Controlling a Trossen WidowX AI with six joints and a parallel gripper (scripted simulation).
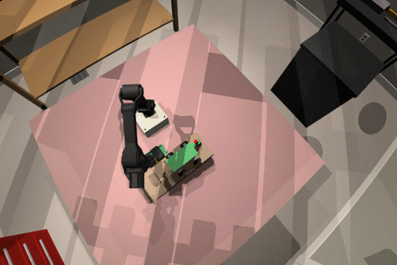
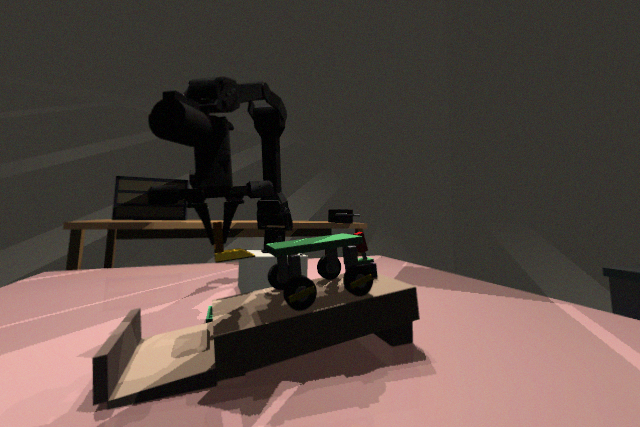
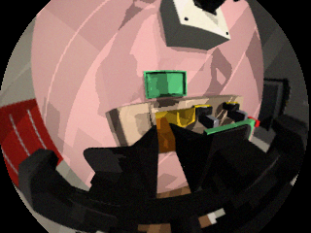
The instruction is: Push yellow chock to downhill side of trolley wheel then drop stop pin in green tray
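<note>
Right now the red-headed stop pin is 26 cm to the left of my gripper tip, 2 cm below it and 2 cm ahead of it. Also, from my gripper tip: yellow chock 2 cm to the left, 1 cm below; green-decked trolley 16 cm to the left, 5 cm ahead, 4 cm below; green tray 15 cm below, 6 cm behind, 4 cm to the left.
</note>
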